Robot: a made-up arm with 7 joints. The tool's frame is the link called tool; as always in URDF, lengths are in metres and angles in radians. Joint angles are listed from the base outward.
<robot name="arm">
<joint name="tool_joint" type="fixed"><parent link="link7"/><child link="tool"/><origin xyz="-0.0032 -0.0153 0.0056" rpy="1.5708 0 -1.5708"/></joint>
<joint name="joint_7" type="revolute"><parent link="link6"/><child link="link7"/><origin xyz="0.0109 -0.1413 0.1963" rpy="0 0 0"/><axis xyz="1 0 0"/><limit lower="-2.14" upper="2.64"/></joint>
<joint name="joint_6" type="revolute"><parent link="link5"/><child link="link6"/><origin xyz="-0.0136 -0.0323 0.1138" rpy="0 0 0"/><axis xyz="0 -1 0"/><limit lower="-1.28" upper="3.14"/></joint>
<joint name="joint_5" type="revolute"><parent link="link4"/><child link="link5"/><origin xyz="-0.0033 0.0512 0.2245" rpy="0 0 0"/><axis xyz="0 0 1"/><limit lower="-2.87" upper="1.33"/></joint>
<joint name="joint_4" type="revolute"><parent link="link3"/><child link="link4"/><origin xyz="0.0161 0.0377 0.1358" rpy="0 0 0"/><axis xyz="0 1 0"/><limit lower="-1.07" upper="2.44"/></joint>
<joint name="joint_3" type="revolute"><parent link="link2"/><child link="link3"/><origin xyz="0.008 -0.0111 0.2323" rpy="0 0 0"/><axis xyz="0 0 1"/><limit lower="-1.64" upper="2.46"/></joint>
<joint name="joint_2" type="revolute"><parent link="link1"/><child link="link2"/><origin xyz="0.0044 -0.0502 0.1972" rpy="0 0 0"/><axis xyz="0 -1 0"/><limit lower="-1.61" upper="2.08"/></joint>
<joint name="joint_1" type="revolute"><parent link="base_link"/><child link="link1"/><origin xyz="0.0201 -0.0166 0.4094" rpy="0 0 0"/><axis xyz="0 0 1"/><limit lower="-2.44" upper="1.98"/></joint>
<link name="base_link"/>
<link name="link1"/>
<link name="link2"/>
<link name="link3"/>
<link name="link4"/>
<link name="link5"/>
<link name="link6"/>
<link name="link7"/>
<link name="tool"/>
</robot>
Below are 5 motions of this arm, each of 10 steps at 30 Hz.
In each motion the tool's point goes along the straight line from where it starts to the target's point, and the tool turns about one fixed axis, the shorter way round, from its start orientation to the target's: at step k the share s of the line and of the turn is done. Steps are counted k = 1, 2, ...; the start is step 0. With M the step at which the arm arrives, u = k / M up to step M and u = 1 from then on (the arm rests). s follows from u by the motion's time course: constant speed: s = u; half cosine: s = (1 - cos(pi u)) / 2; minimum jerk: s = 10 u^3 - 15 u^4 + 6 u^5.
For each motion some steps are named. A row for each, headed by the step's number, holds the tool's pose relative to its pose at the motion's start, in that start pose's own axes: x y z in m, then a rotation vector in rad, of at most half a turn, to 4 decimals.
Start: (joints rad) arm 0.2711 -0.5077 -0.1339 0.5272 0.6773 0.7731 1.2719
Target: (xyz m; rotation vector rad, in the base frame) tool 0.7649 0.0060 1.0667 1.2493 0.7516 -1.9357
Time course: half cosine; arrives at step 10
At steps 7, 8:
7: 0.0608 0.0047 -0.1198 -0.2503 -0.2192 0.1633
8: 0.0693 0.0053 -0.1365 -0.2852 -0.2498 0.1861

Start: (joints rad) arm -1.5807 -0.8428 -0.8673 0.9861 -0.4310 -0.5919 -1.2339
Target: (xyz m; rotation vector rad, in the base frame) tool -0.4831 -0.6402 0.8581 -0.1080 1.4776 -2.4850
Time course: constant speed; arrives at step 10
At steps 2, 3, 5, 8, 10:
2: 0.0032 0.0018 0.0011 0.0180 -0.0047 0.0138
3: 0.0048 0.0027 0.0017 0.0270 -0.0070 0.0207
5: 0.0079 0.0045 0.0028 0.0450 -0.0116 0.0345
8: 0.0127 0.0072 0.0045 0.0720 -0.0186 0.0551
10: 0.0159 0.0090 0.0056 0.0900 -0.0233 0.0689

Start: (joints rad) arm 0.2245 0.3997 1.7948 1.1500 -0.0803 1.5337 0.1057
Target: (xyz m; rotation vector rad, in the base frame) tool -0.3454 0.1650 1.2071 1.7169 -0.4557 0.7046
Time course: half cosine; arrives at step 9
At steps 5, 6, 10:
5: -0.0456 -0.0443 -0.0349 -0.1668 -0.1383 0.2538
6: -0.0583 -0.0566 -0.0446 -0.2132 -0.1768 0.3244
10: -0.0777 -0.0754 -0.0595 -0.2842 -0.2357 0.4325

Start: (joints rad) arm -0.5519 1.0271 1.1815 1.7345 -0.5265 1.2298 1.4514
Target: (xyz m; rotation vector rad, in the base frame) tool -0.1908 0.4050 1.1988 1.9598 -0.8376 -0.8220
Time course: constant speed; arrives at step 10
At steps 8, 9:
8: 0.0458 0.1527 0.0562 0.1862 0.1659 -0.2165
9: 0.0516 0.1718 0.0632 0.2094 0.1867 -0.2436

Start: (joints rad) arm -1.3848 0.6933 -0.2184 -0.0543 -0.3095 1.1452 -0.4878
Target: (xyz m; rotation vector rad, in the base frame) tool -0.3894 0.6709 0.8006 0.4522 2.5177 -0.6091
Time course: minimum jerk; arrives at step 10
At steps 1, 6, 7, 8, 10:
1: 0.0024 -0.0013 0.0014 0.0009 -0.0022 -0.0034
6: 0.1920 -0.1024 0.1082 0.0679 -0.1719 -0.2740
7: 0.2354 -0.1256 0.1326 0.0833 -0.2108 -0.3360
8: 0.2650 -0.1413 0.1493 0.0938 -0.2373 -0.3782
10: 0.2813 -0.1500 0.1585 0.0995 -0.2519 -0.4015

